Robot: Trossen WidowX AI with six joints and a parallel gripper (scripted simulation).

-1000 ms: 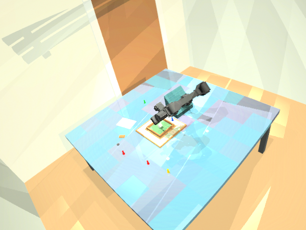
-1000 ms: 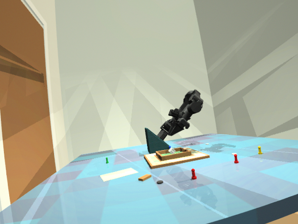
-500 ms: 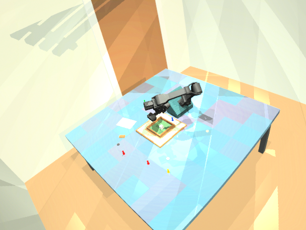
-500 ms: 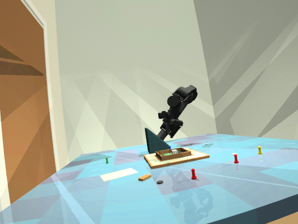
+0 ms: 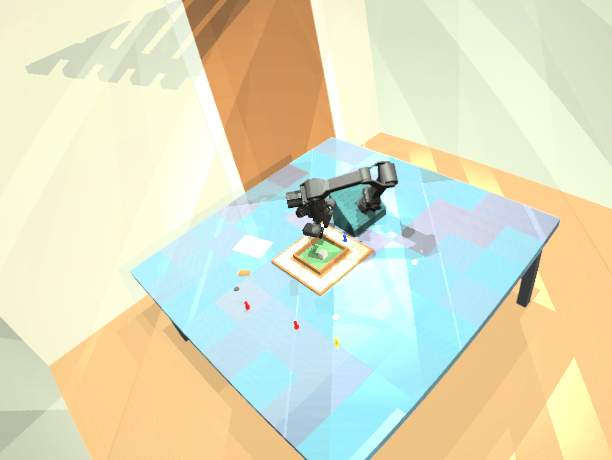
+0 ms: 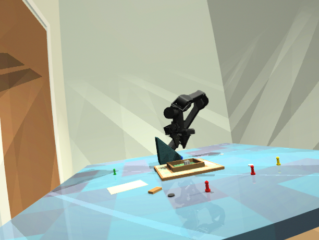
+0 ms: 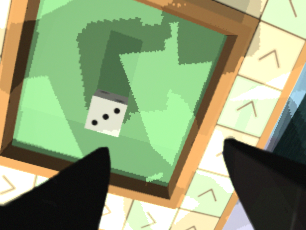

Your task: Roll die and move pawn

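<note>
Now: the blue pawn 80 mm behind my gripper tip, 20 mm to the left of it and 80 mm below it. From my gripper tip the other things lie so: white sheet 160 mm ahead, 290 mm to the right, 100 mm below; then white die 30 mm ahead, 10 mm to the left, 80 mm below; then green dice tray 30 mm ahead, 100 mm below.
</note>
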